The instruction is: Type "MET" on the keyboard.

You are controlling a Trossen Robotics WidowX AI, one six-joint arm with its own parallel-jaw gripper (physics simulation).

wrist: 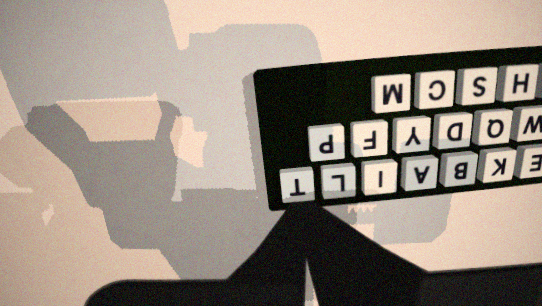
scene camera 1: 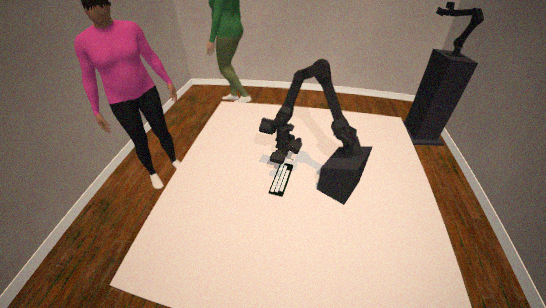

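Pixels of known places: gripper, between the fingertips: (wrist: 302,212); arm's base, origin of its link: (scene camera 1: 354,152).
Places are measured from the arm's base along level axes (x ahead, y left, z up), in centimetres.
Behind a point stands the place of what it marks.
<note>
The black keyboard (scene camera 1: 271,193) {x 34.4, y 7.7, z -18.9 cm} (wrist: 290,95) {x 25.9, y -9.2, z -18.6 cm} lies flat on the white table top, with white letter keys upside down in the wrist view. The M key (wrist: 391,93) {x 27.2, y -5.2, z -18.1 cm} is at the left end of the upper row there. The T key (wrist: 297,185) {x 29.7, y -10.2, z -18.1 cm} is at the lower left corner, and the E key (wrist: 533,162) {x 32.6, y 0.5, z -18.1 cm} is at the right edge, partly cut off. My gripper (wrist: 302,212) {x 29.8, y -10.2, z -15.7 cm} is shut and empty. Its tips show just below the T key in the wrist view; their height over it is hard to tell. In the scene view the gripper is at the keyboard's far end.
The white table top (scene camera 1: 225,240) {x 51.1, y 30.9, z -19.7 cm} carries the arm's dark base block (scene camera 1: 342,177) {x 6.0, y 10.1, z -4.3 cm} right of the keyboard. A person in pink (scene camera 1: 115,60) stands at the left and one in green (scene camera 1: 227,25) at the back. A dark pedestal (scene camera 1: 437,95) with another arm stands at the right.
</note>
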